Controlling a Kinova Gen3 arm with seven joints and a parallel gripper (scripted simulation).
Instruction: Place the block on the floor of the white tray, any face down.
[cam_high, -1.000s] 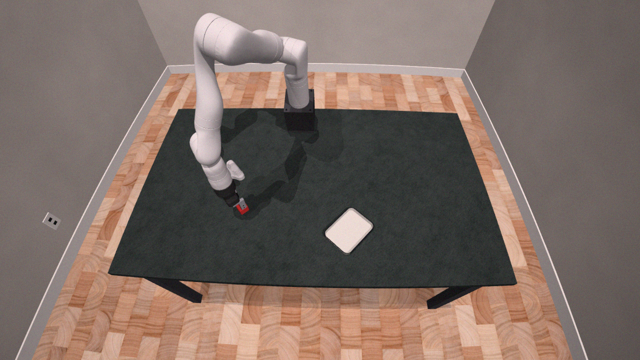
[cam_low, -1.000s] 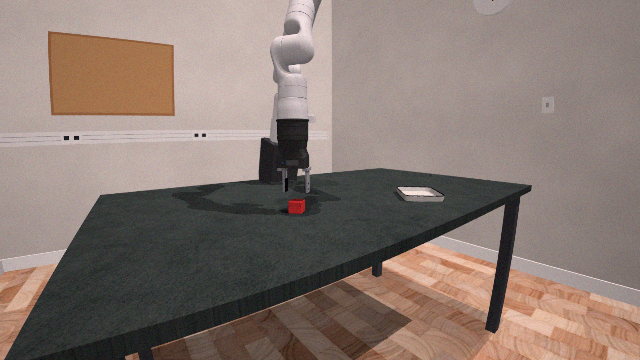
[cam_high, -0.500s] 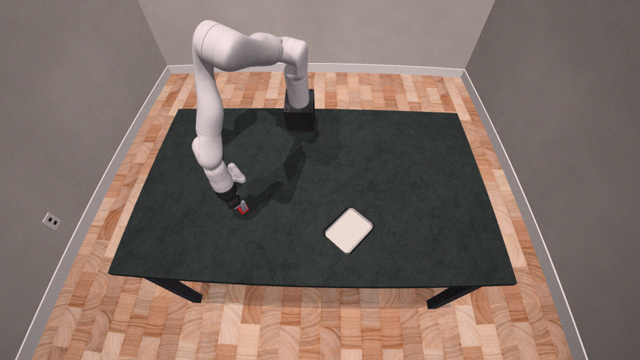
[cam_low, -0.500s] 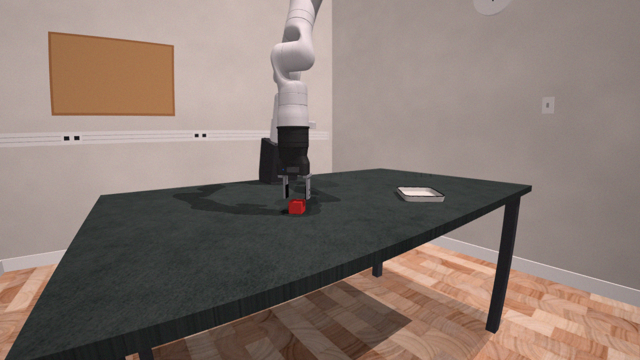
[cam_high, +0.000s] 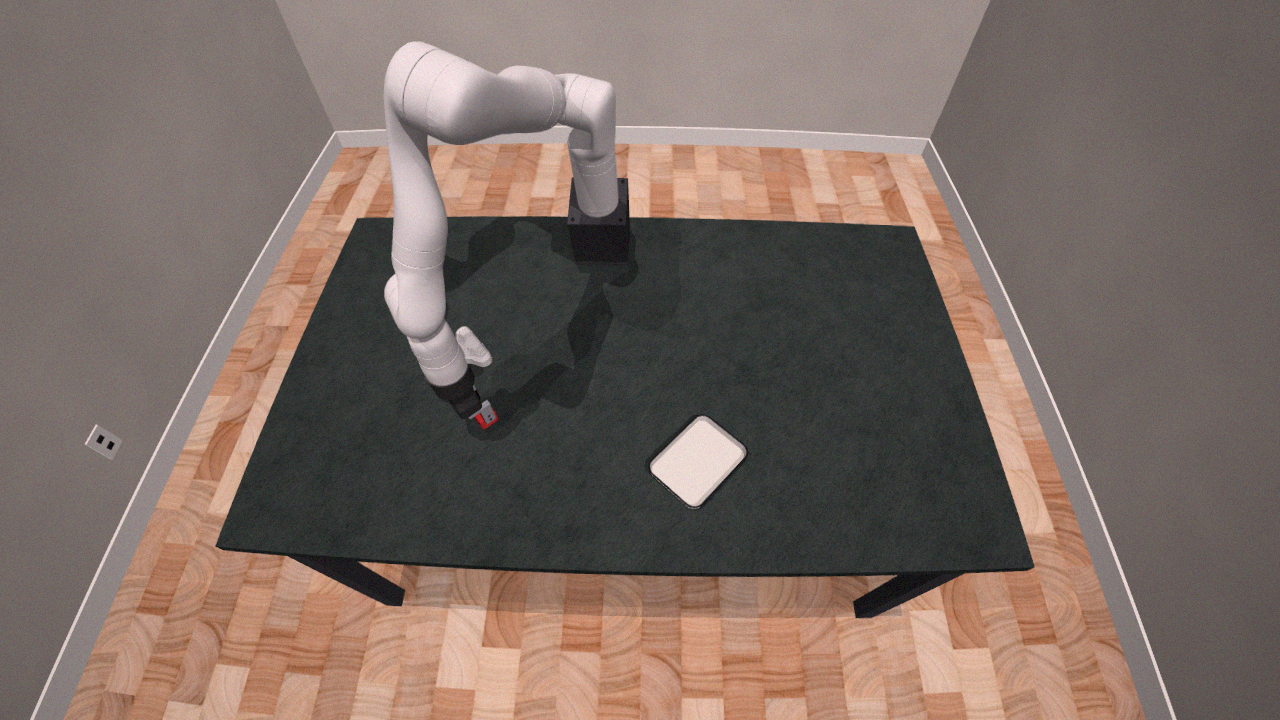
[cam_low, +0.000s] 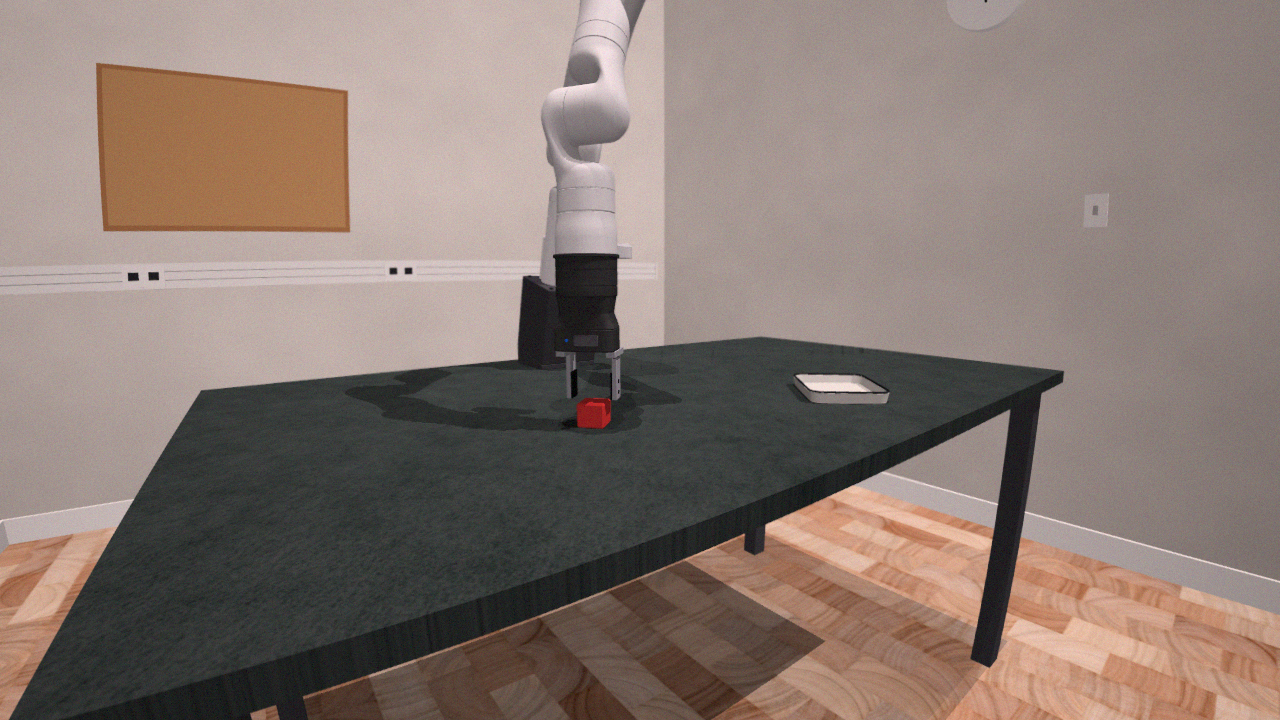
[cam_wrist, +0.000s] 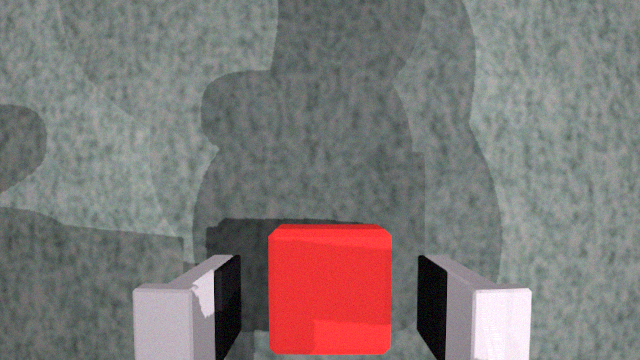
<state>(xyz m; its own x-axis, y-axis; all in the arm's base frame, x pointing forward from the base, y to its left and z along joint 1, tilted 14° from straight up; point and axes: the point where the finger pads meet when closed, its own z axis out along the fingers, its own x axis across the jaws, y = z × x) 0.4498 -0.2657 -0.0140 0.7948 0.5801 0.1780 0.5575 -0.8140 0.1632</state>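
The red block is 40 mm below my hand. Round my hand: white tray: 410 mm to the left, 140 mm ahead, 40 mm below.
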